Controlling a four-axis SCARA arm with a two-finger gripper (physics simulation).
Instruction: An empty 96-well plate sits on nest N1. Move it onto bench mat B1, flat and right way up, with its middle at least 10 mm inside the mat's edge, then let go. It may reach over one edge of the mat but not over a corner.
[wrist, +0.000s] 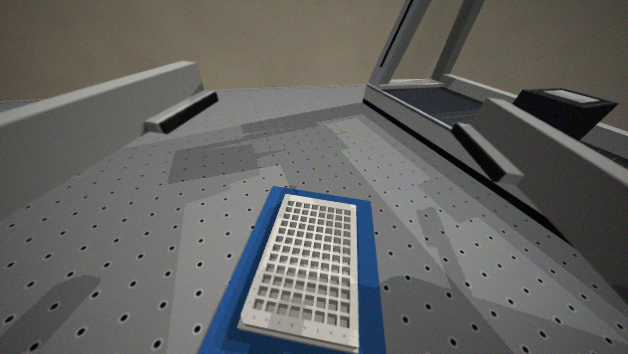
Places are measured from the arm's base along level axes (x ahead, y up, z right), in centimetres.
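Pixels of known places: gripper, between the fingertips: (332, 97).
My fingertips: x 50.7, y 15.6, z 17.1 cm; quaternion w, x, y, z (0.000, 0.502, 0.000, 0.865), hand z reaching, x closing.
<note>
For each thing: its top centre in the pictures, then the offset to it from my fingertips. "spot": a spot on its surface instead. Level surfaces: height alone.
- white 96-well plate, centre of its top: (311, 249) dy -12.6, dx -2.1, dz -1.2 cm
- blue mat, height of its surface: dy -14.1 cm
- black block, a spot on its surface: (560, 112) spot: dy -3.5, dx +0.3, dz +34.4 cm
The white 96-well plate (311, 260) lies flat on the blue mat (372, 310), wells facing up, in the lower middle of the wrist view. Blue shows along its left, far and right sides and below its near edge. The plate is turned slightly relative to the mat. The mat's near edge is cut off by the frame. My gripper (332, 97) is wide open and empty, raised above the plate, with one finger at each side of the view. No nest label or mat label can be read.
A grey bench with rows of holes (200, 263) surrounds the mat. At the upper right stands a grey-framed station (410, 118) with a dark bed and upright posts. A black block (560, 112) with a light top patch is beside it, partly behind the right finger.
</note>
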